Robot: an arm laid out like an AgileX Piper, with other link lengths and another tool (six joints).
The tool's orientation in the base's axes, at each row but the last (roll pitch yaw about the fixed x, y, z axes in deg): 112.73, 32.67, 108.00; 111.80, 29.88, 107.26; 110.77, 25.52, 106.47; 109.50, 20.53, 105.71; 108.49, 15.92, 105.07; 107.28, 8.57, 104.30; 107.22, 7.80, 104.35; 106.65, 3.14, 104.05; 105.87, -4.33, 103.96; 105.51, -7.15, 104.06; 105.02, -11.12, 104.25; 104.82, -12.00, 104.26; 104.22, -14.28, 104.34
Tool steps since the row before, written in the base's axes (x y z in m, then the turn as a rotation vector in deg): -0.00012, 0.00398, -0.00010, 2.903, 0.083, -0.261; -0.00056, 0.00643, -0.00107, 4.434, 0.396, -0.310; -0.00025, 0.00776, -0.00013, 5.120, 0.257, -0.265; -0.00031, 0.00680, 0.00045, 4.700, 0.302, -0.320; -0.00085, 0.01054, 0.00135, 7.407, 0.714, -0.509; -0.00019, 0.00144, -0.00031, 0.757, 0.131, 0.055; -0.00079, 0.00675, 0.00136, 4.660, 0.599, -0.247; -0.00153, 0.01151, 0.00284, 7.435, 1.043, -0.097; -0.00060, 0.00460, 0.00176, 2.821, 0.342, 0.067; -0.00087, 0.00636, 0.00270, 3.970, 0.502, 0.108; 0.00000, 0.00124, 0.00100, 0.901, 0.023, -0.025; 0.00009, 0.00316, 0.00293, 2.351, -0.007, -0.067; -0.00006, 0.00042, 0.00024, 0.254, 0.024, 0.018
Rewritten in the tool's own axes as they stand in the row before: 0.00327, 0.00226, 0.00026, -0.548, 0.467, 2.826; 0.00600, 0.00257, 0.00045, -0.658, 0.933, 4.314; 0.00684, 0.00361, 0.00073, -0.973, 1.058, 4.928; 0.00605, 0.00310, 0.00054, -0.807, 0.930, 4.557; 0.00963, 0.00455, 0.00050, -1.049, 1.541, 7.222; 0.00147, -0.00004, 0.00019, -0.068, 0.271, 0.718; 0.00649, 0.00243, 0.00020, -0.536, 1.072, 4.550; 0.01136, 0.00370, 0.00026, -0.787, 2.005, 7.193; 0.00473, 0.00150, 0.00012, -0.343, 0.861, 2.687; 0.00667, 0.00200, 0.00017, -0.460, 1.223, 3.784; 0.00137, 0.00080, 0.00010, -0.201, 0.241, 0.845; 0.00358, 0.00238, 0.00027, -0.587, 0.637, 2.187; 0.00047, 0.00014, 0.00001, -0.034, 0.088, 0.238
